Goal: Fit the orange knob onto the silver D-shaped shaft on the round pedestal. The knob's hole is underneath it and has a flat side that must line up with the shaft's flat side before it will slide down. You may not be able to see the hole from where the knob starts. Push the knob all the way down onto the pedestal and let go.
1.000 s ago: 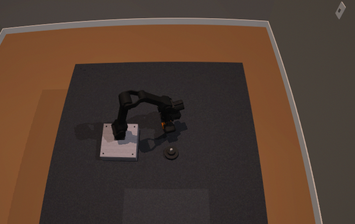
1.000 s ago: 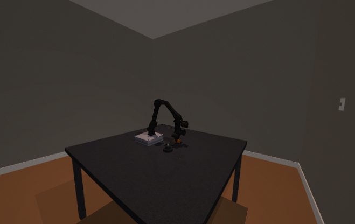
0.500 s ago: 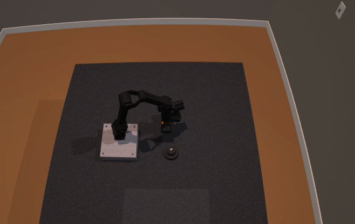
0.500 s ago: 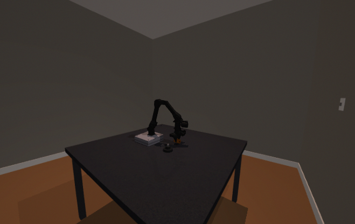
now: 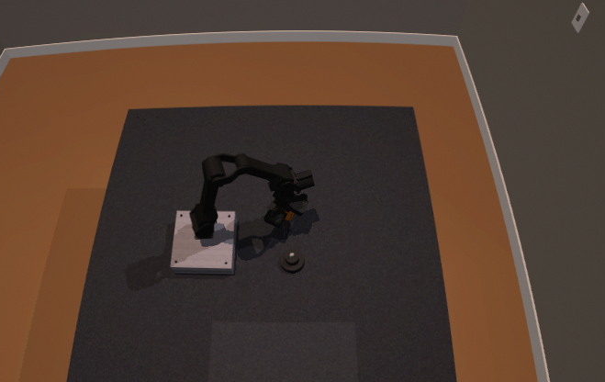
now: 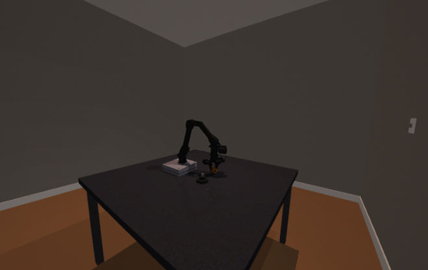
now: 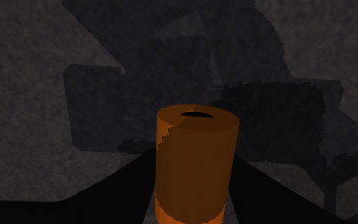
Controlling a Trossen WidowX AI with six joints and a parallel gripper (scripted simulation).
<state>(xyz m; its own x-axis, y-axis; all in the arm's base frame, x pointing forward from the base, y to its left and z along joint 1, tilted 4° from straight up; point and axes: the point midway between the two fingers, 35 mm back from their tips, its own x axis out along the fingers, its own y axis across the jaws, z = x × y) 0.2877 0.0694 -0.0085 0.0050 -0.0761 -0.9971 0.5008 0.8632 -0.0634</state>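
Now: gripper tip 1 cm past the orange knob, 1 cm to the right of it and 1 cm below it. From my gripper tip the other things lie so: round pedestal with shaft 2 cm ahead, 18 cm to the right, 1 cm above.
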